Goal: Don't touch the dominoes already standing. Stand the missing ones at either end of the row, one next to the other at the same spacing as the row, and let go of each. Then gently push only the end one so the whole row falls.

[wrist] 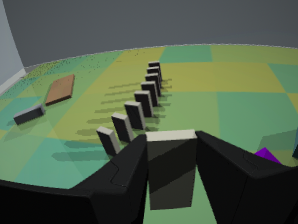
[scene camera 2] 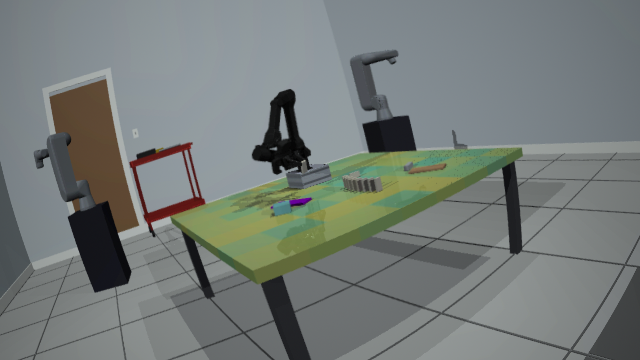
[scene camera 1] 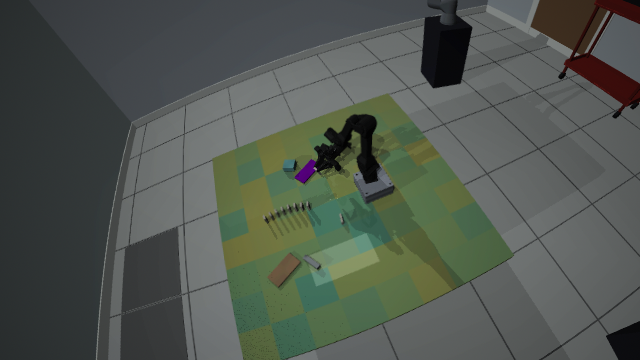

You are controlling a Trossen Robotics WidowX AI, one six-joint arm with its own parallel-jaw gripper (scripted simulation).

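Note:
The gripper (scene camera 2: 304, 162) is visible; the wrist view (wrist: 170, 140) also shows the gripper.

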